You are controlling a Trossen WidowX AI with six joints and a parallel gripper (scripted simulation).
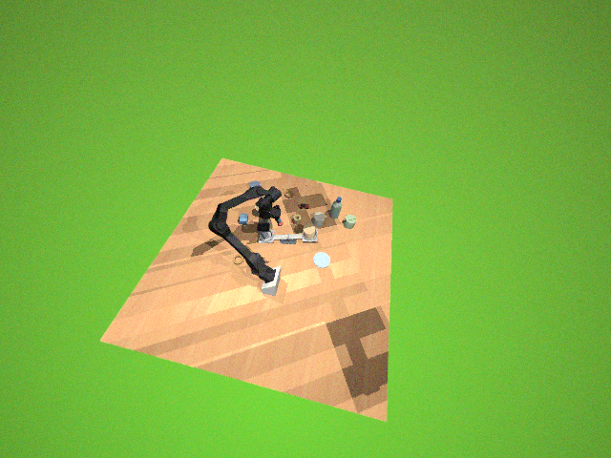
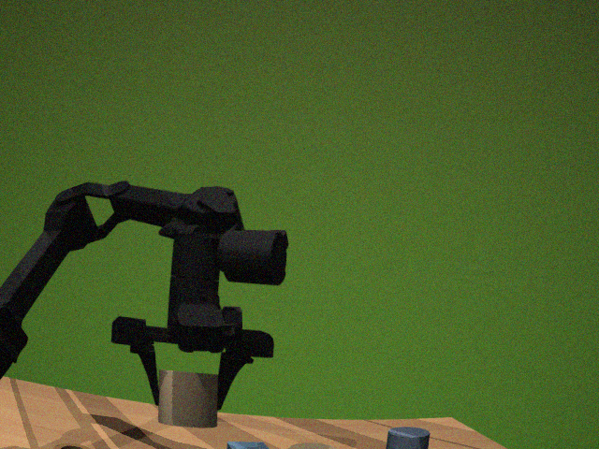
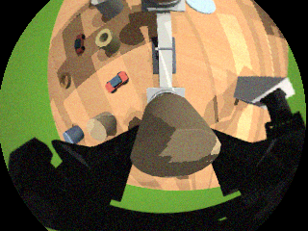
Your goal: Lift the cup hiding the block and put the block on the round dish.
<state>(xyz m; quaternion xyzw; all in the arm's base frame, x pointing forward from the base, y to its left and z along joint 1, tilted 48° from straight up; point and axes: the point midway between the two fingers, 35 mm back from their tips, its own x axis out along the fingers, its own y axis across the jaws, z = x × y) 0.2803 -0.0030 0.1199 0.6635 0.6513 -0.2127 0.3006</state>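
My gripper tip is now 100 mm above the grey block and 10 mm past it. The rest, counted from my gripper tip: blue block 160 mm to the left, 120 mm below, 100 mm ahead; then grey balance 130 mm to the right, 100 mm below, 10 mm ahead; then tan holed cylinder 160 mm to the right, 150 mm ahead, 110 mm below.
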